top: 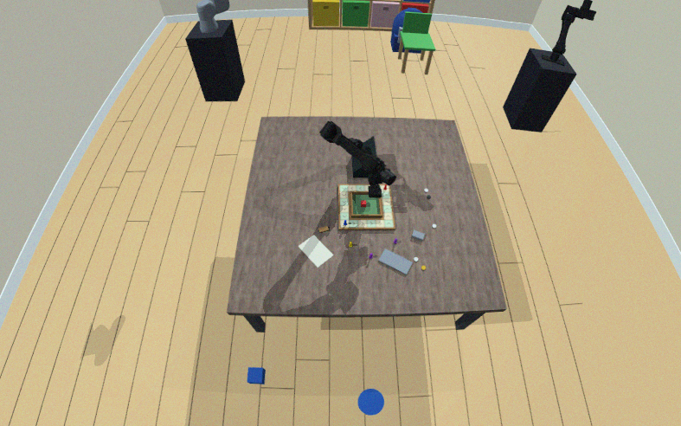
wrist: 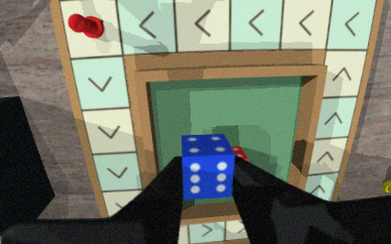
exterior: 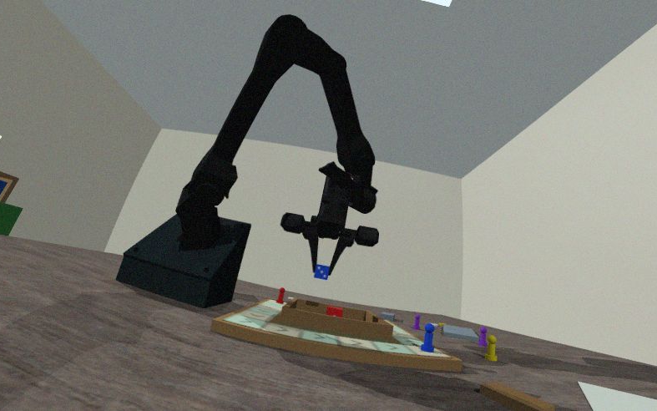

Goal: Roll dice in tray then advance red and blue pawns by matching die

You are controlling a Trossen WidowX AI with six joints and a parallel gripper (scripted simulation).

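Right now the red pawn is 80 mm to the left of my gripper tip, 80 mm behind it and 60 mm below it. Round my gripper tip: yellow pawn (270 mm ahead, 100 mm to the right, 80 mm below); then blue pawn (160 mm ahead, 130 mm to the right, 60 mm below); then wooden block (240 mm to the right, 190 mm ahead, 90 mm below).
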